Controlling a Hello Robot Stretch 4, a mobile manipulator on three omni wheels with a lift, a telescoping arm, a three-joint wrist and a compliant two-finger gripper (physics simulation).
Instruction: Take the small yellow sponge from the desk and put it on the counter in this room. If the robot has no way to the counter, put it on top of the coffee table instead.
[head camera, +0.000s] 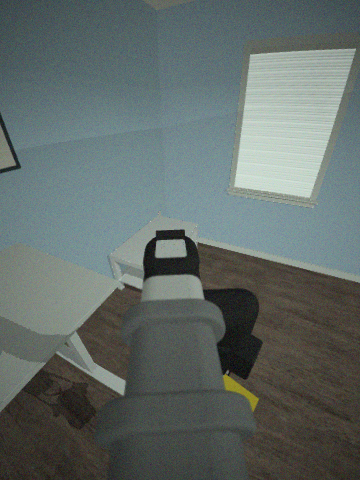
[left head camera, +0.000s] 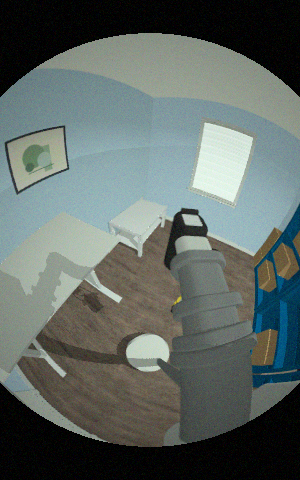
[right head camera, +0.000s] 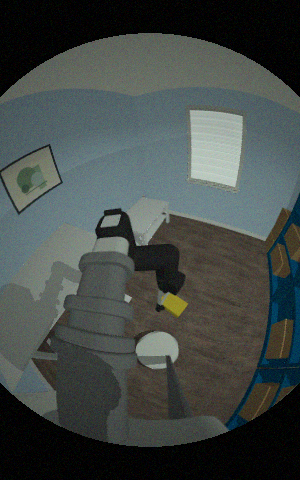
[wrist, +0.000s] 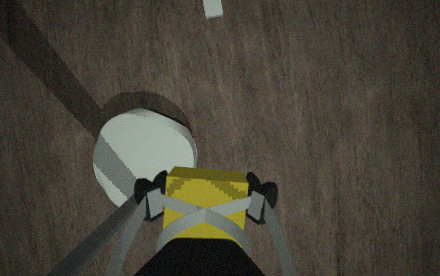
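Seen in the pictures: gripper, fingertip midpoint: (right head camera: 165, 300) (wrist: 206, 187); robot's base, link origin: (left head camera: 146, 351) (right head camera: 157, 348) (wrist: 151, 156).
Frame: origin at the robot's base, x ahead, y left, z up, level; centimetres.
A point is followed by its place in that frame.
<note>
The yellow sponge (head camera: 242, 392) {x 24.9, y -13.7, z 103.2 cm} (right head camera: 175, 305) {x 23.1, y -12.1, z 103.2 cm} (wrist: 206, 192) {x 27.3, y -8.2, z 103.2 cm} is held between the two fingertips of my gripper (wrist: 206, 187) {x 26.8, y -8.7, z 98.7 cm}, which is shut on it above the floor. In the left head camera view a small bit of the sponge (left head camera: 177, 301) {x 26.0, y -6.9, z 103.2 cm} shows beside the arm. A large white desk (head camera: 45, 285) {x 70.5, y 55.7, z 92.2 cm} (left head camera: 85, 235) {x 72.8, y 49.6, z 92.2 cm} (right head camera: 62, 242) {x 74.6, y 73.7, z 92.3 cm} stands at the left. A low white table (head camera: 145, 240) {x 180.0, y 27.9, z 42.2 cm} (left head camera: 137, 217) {x 170.3, y 18.3, z 42.2 cm} (right head camera: 152, 212) {x 178.7, y -1.6, z 42.2 cm}, which looks like the coffee table, stands in the far corner beyond the arm. No counter can be made out in these views.
Blue shelves (left head camera: 285, 312) {x 1.7, y -161.8, z 50.6 cm} (right head camera: 275, 300) {x 20.8, y -159.1, z 10.5 cm} with brown boxes (left head camera: 265, 347) {x -28.5, y -131.5, z 29.9 cm} (right head camera: 281, 340) {x -29.3, y -131.0, z 30.3 cm} stand at the right. The robot's round white base part (left head camera: 147, 352) {x 0.1, y 0.2, z 18.7 cm} (right head camera: 157, 349) {x 0.6, y -0.8, z 18.7 cm} (wrist: 145, 145) {x 5.2, y 4.1, z 18.7 cm} is low near the sponge. The desk's white foot (head camera: 102, 377) (left head camera: 107, 292) reaches out over the floor.
</note>
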